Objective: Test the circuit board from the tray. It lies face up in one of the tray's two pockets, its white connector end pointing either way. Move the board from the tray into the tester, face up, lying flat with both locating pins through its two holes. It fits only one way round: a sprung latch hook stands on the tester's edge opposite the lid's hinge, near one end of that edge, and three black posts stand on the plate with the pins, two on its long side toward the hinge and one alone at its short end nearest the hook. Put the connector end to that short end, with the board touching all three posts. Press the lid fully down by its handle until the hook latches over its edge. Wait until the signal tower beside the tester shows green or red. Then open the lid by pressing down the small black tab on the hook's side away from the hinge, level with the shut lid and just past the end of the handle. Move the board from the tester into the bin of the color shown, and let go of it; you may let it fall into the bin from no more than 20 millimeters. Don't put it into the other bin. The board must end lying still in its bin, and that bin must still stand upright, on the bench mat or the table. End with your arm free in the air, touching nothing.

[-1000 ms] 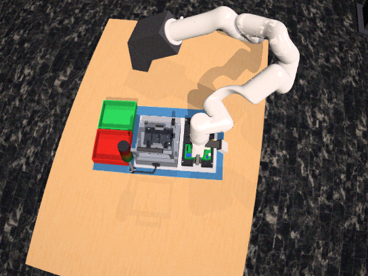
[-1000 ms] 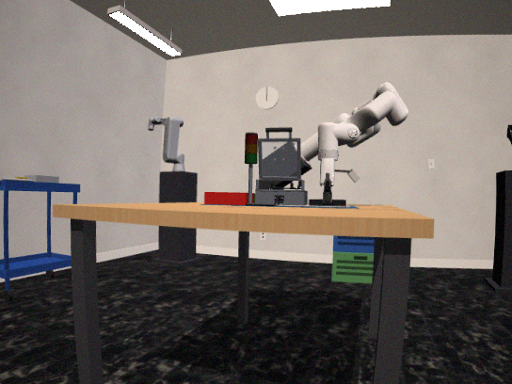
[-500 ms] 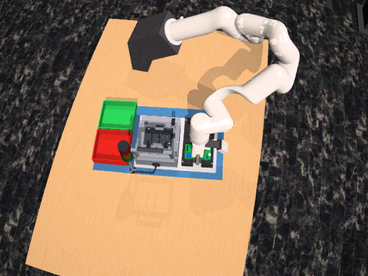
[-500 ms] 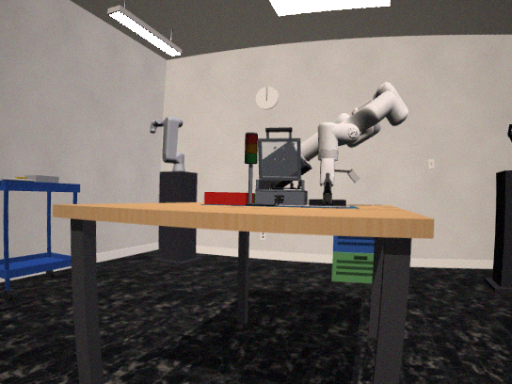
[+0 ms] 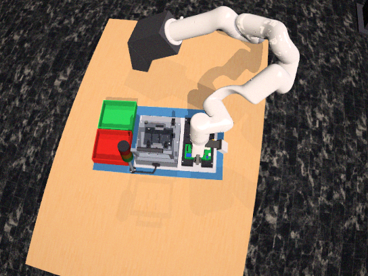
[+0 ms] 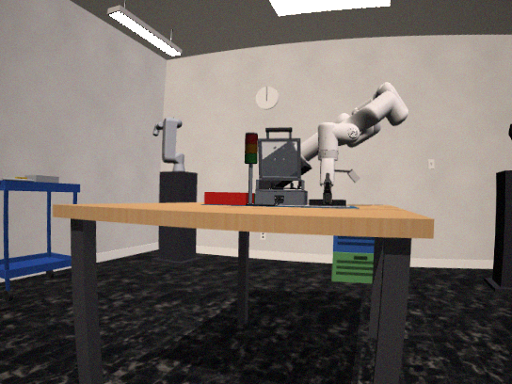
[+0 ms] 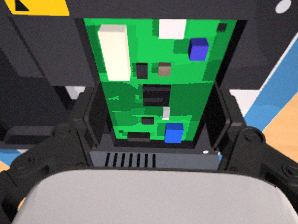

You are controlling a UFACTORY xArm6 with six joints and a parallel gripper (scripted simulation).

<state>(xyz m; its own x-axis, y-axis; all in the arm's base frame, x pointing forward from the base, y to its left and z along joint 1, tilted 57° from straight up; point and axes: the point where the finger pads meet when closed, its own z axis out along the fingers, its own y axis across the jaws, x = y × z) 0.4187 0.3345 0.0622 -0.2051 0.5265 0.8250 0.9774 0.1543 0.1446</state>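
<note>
Now: the tester plate 170 mm to the right of my hand and 50 mm above it. Round my hand: tester lid (160 mm above, 150 mm to the right, 120 mm ahead); then black tab (130 mm to the right, 80 mm behind, 60 mm above); then red bin (360 mm to the right, 80 mm ahead, 10 mm below).
</note>
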